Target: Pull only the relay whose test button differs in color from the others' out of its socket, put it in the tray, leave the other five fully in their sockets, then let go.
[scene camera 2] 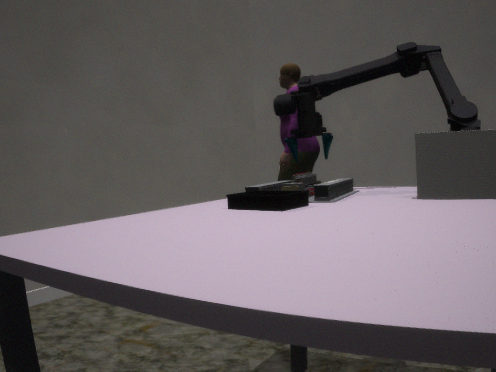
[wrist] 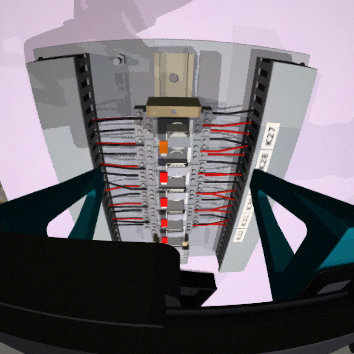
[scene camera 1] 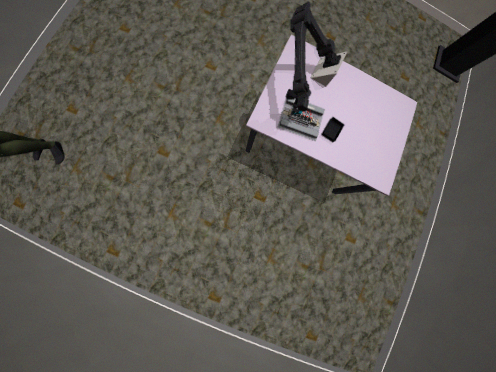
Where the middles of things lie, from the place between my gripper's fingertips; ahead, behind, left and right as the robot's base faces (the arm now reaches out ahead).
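I find the tan end block (wrist: 156,105) 8 cm below my hand and 2 cm to the right of it. The relay panel (wrist: 223,72) is 10 cm below my hand, 8 cm to the left of it and 1 cm behind it.
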